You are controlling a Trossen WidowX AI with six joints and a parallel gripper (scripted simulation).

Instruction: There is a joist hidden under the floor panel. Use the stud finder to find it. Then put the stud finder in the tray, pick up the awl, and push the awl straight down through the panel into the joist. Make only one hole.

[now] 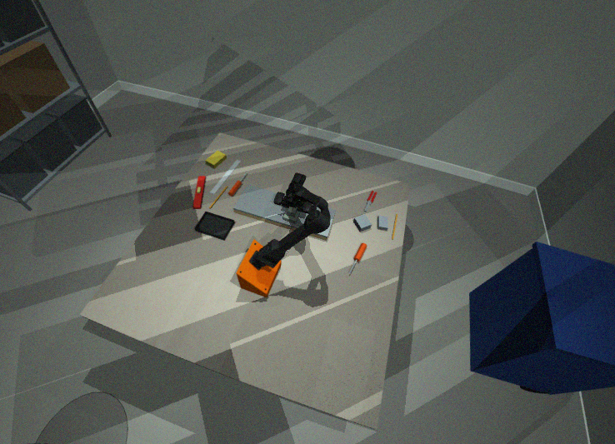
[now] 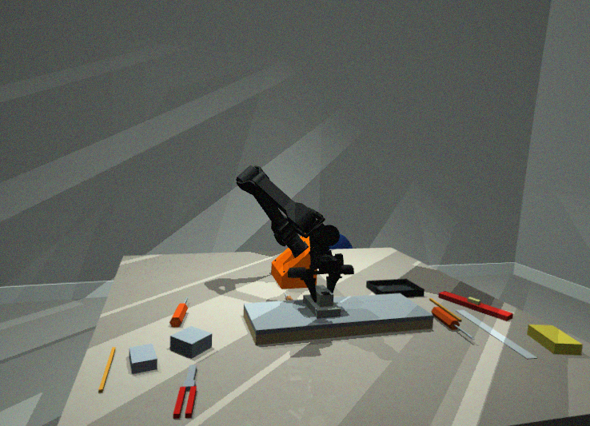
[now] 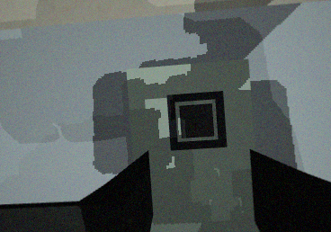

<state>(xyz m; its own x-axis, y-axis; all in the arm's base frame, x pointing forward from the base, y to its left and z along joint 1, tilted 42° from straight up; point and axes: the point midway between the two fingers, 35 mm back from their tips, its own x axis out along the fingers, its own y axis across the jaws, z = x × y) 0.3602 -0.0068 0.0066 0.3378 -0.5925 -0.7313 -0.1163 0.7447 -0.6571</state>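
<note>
My gripper tip is now 240 mm past the black tray, 340 mm to the right of it and 50 mm above it. Also, from my gripper tip: awl: 180 mm behind, 60 mm to the right, 60 mm below; then ruler: 90 mm ahead, 480 mm to the left, 60 mm below; then stud finder: 10 mm ahead, 20 mm above.
</note>
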